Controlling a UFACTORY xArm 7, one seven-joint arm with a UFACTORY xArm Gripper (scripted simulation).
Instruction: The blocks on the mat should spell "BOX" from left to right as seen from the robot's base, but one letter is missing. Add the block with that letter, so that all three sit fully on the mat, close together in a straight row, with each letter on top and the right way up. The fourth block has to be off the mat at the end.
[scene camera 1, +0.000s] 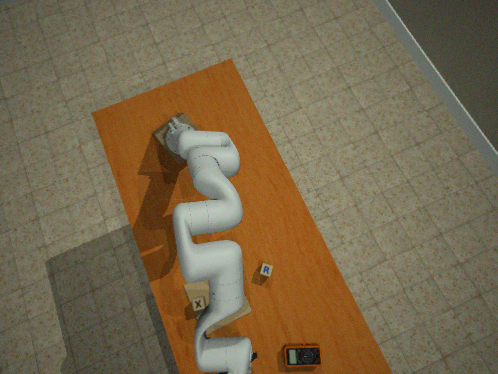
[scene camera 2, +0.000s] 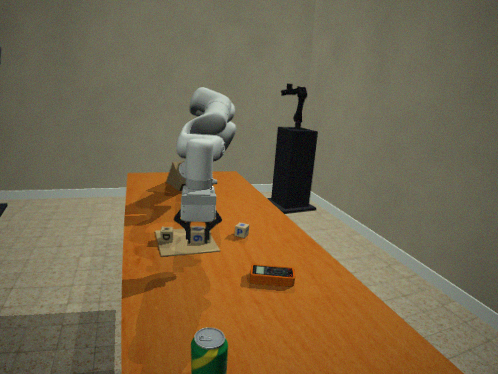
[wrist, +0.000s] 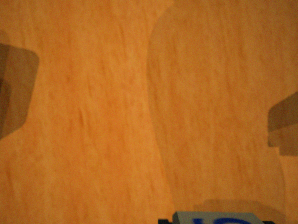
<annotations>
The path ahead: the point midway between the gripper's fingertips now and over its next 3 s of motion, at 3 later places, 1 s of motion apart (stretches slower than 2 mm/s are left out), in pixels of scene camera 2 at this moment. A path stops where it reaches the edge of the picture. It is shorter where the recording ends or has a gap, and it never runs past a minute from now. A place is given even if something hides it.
The gripper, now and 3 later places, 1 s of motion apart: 197, 241; 195, 232; 189, 220; 185, 214
</annotations>
